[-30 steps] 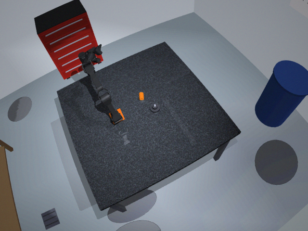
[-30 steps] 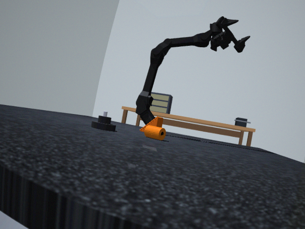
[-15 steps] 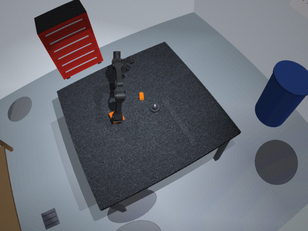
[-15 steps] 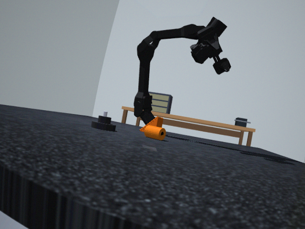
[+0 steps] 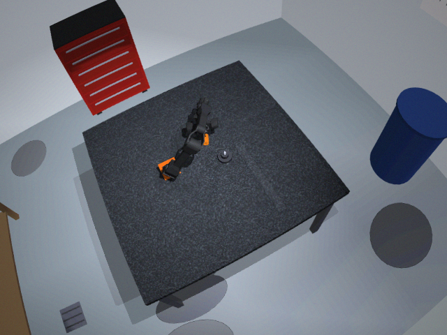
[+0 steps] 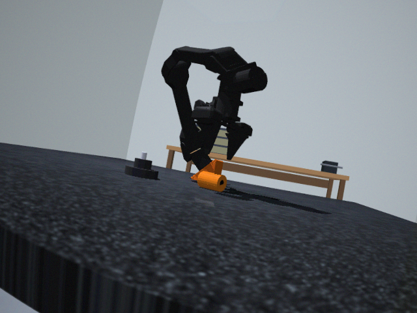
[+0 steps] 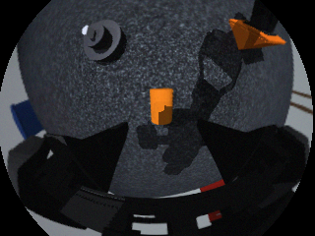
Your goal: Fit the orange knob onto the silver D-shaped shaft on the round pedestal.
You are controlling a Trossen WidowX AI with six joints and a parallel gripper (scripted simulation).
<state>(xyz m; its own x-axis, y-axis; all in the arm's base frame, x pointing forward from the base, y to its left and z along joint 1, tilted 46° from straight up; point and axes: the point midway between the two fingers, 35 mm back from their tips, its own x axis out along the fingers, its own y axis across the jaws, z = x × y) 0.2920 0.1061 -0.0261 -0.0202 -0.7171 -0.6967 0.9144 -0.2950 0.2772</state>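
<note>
Right now the orange knob is 1 cm behind my gripper tip, 2 cm to the right of it and 6 cm below it. The rest, counted from my gripper tip: round black pedestal (4 cm ahead, 18 cm to the right, 5 cm below).
</note>
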